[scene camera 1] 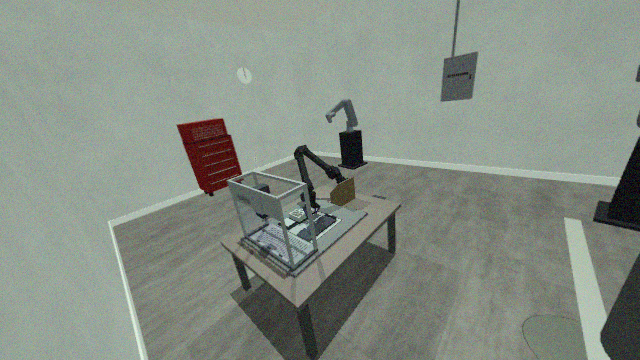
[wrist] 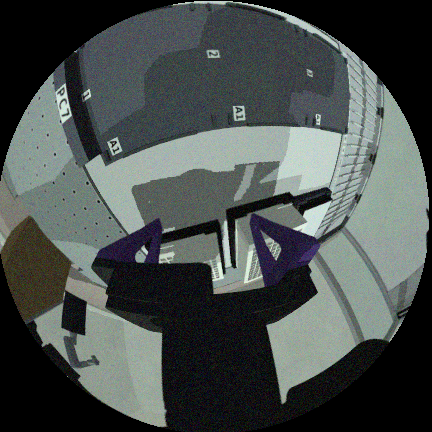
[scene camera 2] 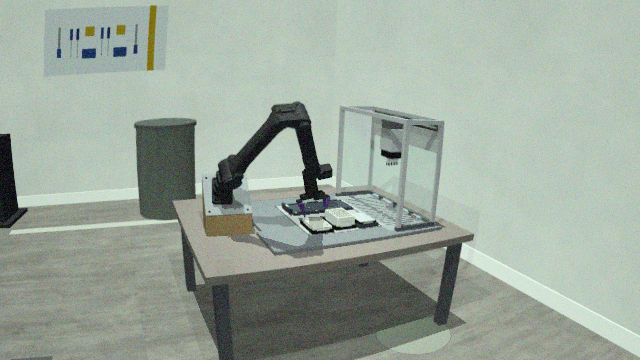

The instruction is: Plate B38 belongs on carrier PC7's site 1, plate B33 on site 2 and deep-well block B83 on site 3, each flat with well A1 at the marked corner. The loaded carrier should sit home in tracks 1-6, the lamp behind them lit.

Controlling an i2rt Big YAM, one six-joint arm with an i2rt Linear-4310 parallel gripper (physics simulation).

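Where they show: gripper, fingertip midpoint: [wrist: 205,220] [scene camera 2: 315,215]; arm's base, origin of the base link: [scene camera 1: 343,183] [scene camera 2: 221,191].
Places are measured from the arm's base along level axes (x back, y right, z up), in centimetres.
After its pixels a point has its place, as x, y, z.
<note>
Carrier PC7 [scene camera 1: 320,228] {-47.5, -22.6, -14.3} [scene camera 2: 291,208] {-32.7, -11.6, -12.3} [wrist: 175,90] {-39.9, -14.8, -14.3} is a dark, empty tray with sites 1, 2 and 3; its A1 marks face the labware row. A white gridded plate [scene camera 2: 317,224] {-39.1, 9.6, -12.8} [wrist: 194,247] {-40.2, 0.9, -12.7}, a taller white gridded block [scene camera 2: 340,216] {-49.3, 8.8, -10.1} [wrist: 280,218] {-50.6, -2.2, -11.9} and a low white plate [scene camera 2: 365,217] {-62.5, 4.7, -12.7} stand in black-edged nests beside it. Their B labels cannot be read. My gripper [scene camera 2: 315,210] {-41.7, -2.9, -13.0} [wrist: 205,220] {-41.7, -2.9, -13.0}, with purple fingers, is open and empty, low over the carrier area in the scene camera 2 view. It partly hides the gridded plate and block in the wrist view. No lit lamp can be made out.
The ribbed track deck [scene camera 1: 280,242] [scene camera 2: 382,207] {-79.6, -14.8, -15.1} [wrist: 361,100] {-71.4, -24.0, -15.3} lies beyond the carrier's site 3 end. A clear-walled frame [scene camera 1: 281,225] {-84.4, -41.8, 16.1} [scene camera 2: 405,175] {-73.8, 17.9, 9.4} stands over it, with a pipetting head [scene camera 2: 391,142] {-78.5, -8.0, 18.8} inside. The arm's wooden base [scene camera 1: 343,191] {-7.0, -7.2, -3.5} [scene camera 2: 229,224] {-2.4, 7.2, -12.0} [wrist: 35,270] {-11.6, -1.1, -9.5} stands at the opposite end.
</note>
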